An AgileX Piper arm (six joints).
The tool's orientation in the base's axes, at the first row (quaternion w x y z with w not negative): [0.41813 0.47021 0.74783 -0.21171]
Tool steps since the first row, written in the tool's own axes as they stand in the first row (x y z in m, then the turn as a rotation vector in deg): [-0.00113 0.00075 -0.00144 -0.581 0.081 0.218]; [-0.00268 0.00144 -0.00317 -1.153 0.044 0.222]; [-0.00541 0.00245 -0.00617 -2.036 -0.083 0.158]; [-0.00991 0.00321 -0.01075 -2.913 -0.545 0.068]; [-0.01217 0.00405 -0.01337 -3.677 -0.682 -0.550]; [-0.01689 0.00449 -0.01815 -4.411 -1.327 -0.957]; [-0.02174 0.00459 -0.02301 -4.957 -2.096 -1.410]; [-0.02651 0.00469 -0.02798 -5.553 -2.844 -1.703]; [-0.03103 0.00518 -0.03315 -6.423 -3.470 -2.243]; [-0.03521 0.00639 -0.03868 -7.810 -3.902 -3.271]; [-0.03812 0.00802 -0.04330 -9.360 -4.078 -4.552]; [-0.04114 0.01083 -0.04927 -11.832 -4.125 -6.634]
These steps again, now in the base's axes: [0.00028 0.00078 0.00180 0.285 -0.423 0.363]; [0.00047 0.00151 0.00410 0.373 -0.744 0.830]; [0.00065 0.00268 0.00811 0.418 -1.222 1.584]; [0.00031 0.00392 0.01444 0.156 -1.836 2.322]; [0.00040 0.00498 0.01784 -0.070 -1.864 3.288]; [-0.00027 0.00610 0.02445 -0.658 -2.263 4.072]; [-0.00124 0.00704 0.03118 -1.414 -2.589 4.717]; [-0.00228 0.00811 0.03790 -2.074 -3.045 5.315]; [-0.00311 0.00963 0.04457 -2.674 -3.412 6.288]; [-0.00353 0.01192 0.05121 -3.204 -3.615 7.974]; [-0.00346 0.01443 0.05632 -3.582 -3.603 9.957]; [-0.00291 0.01840 0.06237 -3.997 -3.448 13.159]
